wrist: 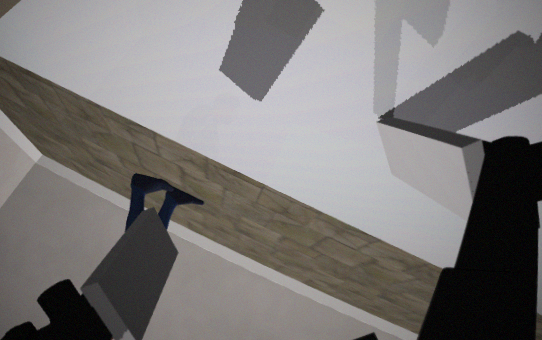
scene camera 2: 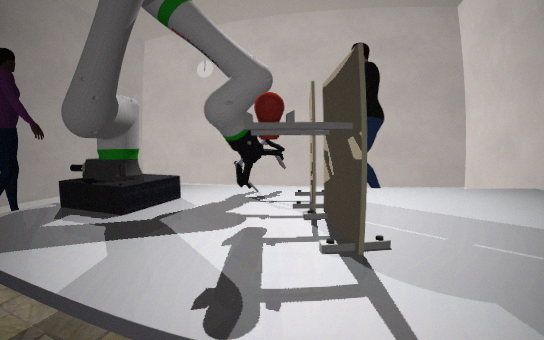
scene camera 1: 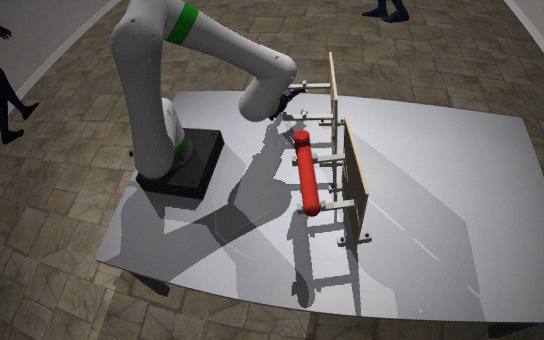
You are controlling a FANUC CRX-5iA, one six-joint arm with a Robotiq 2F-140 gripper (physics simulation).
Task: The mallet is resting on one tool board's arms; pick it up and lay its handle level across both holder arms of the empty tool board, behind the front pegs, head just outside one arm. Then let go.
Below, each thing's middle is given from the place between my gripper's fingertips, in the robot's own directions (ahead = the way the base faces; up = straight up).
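There is my gripper, and I see that it sits 49 cm to the left of the red mallet [scene camera 1: 310, 198], 17 cm below it and 5 cm short of it.
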